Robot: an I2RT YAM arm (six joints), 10 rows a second.
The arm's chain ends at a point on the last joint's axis. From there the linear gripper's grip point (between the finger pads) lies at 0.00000 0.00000 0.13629 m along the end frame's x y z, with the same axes.
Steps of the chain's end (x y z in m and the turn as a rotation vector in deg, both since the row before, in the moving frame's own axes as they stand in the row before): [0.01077, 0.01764, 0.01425, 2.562, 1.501, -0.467]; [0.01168, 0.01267, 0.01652, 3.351, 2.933, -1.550]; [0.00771, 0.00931, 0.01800, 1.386, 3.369, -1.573]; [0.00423, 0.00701, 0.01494, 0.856, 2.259, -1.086]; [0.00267, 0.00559, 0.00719, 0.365, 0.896, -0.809]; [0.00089, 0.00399, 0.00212, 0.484, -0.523, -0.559]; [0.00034, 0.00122, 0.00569, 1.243, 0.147, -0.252]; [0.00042, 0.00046, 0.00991, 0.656, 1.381, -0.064]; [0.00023, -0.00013, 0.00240, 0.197, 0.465, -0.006]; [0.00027, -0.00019, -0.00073, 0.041, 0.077, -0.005]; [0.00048, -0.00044, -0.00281, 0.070, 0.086, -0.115]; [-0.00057, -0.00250, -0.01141, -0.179, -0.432, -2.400]
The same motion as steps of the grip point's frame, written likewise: [0.01431, 0.01153, 0.01407, 2.562, 1.501, -0.467]; [0.01854, 0.00461, 0.01611, 3.351, 2.933, -1.550]; [0.01567, 0.00591, 0.01772, 1.386, 3.369, -1.573]; [0.00958, 0.00492, 0.01482, 0.856, 2.259, -1.086]; [0.00480, 0.00471, 0.00717, 0.365, 0.896, -0.809]; [-0.00036, 0.00284, 0.00211, 0.484, -0.523, -0.559]; [0.00068, -0.00174, 0.00566, 1.243, 0.147, -0.252]; [0.00370, -0.00110, 0.00986, 0.656, 1.381, -0.064]; [0.00134, -0.00060, 0.00239, 0.197, 0.465, -0.006]; [0.00045, -0.00029, -0.00073, 0.041, 0.077, -0.005]; [0.00068, -0.00061, -0.00281, 0.070, 0.086, -0.115]; [-0.00159, -0.00205, -0.01141, -0.179, -0.432, -2.400]
